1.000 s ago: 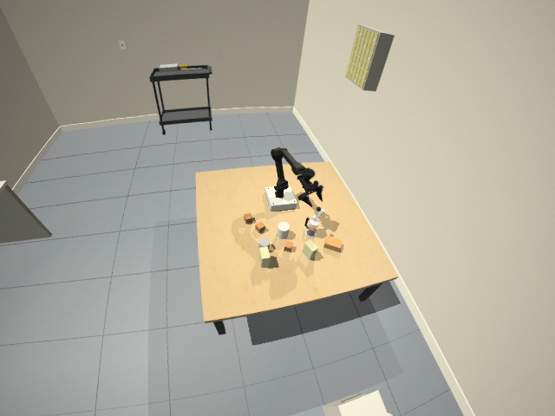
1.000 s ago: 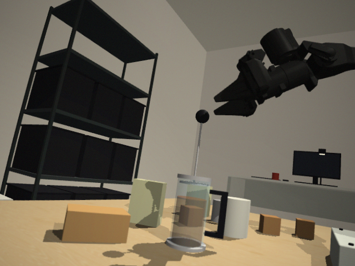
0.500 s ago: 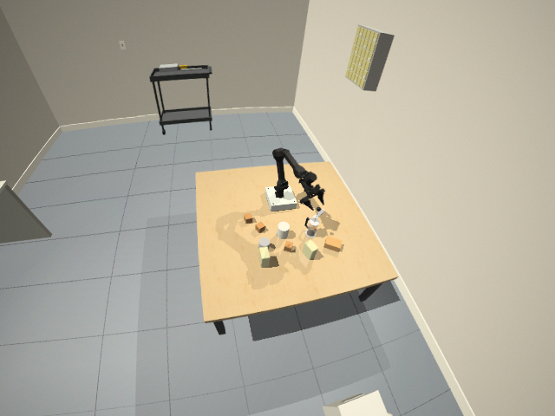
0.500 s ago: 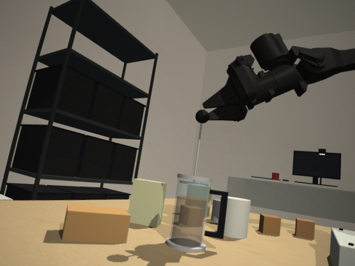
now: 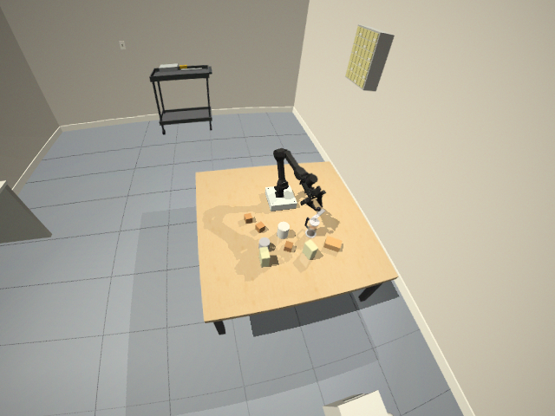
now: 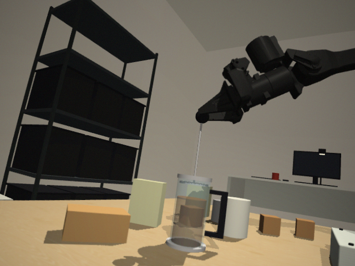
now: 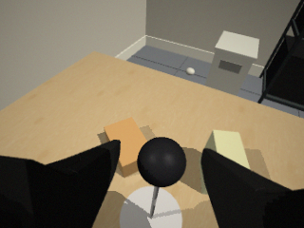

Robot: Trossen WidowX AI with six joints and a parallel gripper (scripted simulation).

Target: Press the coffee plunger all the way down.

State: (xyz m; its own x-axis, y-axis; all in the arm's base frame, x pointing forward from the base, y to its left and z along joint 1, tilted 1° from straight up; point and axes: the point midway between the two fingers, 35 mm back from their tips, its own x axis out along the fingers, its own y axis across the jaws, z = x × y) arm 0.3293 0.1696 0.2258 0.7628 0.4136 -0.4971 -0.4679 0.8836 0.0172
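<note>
My gripper tip is 140 mm above the glass coffee press, 20 mm past it and 10 mm to the left of it. From my gripper tip the other things lie so: orange box: 240 mm below, 130 mm to the left, 120 mm ahead.
</note>
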